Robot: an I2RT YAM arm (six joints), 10 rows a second.
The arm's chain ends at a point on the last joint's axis. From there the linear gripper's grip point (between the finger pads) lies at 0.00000 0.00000 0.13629 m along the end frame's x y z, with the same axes.
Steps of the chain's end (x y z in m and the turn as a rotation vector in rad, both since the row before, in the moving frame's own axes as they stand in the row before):
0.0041, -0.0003, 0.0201, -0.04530, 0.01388, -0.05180
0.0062, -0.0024, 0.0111, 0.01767, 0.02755, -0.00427
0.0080, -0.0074, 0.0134, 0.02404, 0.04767, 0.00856
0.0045, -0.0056, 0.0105, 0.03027, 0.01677, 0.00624
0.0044, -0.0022, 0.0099, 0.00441, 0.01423, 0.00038
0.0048, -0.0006, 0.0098, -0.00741, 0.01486, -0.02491
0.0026, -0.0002, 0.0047, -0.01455, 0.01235, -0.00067
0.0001, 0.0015, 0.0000, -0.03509, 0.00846, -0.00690
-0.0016, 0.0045, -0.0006, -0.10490, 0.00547, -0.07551
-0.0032, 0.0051, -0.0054, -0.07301, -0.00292, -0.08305
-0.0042, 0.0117, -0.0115, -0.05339, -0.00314, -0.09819
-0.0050, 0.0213, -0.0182, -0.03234, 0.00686, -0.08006
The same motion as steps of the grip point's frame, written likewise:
0.0061, 0.0058, 0.0199, -0.04530, 0.01388, -0.05180
0.0099, -0.0048, 0.0110, 0.01767, 0.02755, -0.00427
0.0145, -0.0106, 0.0132, 0.02404, 0.04767, 0.00856
0.0068, -0.0097, 0.0104, 0.03027, 0.01677, 0.00624
0.0063, -0.0028, 0.0099, 0.00441, 0.01423, 0.00038
0.0068, 0.0004, 0.0098, -0.00741, 0.01486, -0.02491
0.0043, 0.0018, 0.0047, -0.01455, 0.01235, -0.00067
0.0013, 0.0063, -0.0001, -0.03509, 0.00846, -0.00690
-0.0003, 0.0187, -0.0014, -0.10490, 0.00547, -0.07551
-0.0032, 0.0150, -0.0058, -0.07301, -0.00292, -0.08305
-0.0043, 0.0190, -0.0117, -0.05339, -0.00314, -0.09819
-0.0039, 0.0257, -0.0183, -0.03234, 0.00686, -0.08006

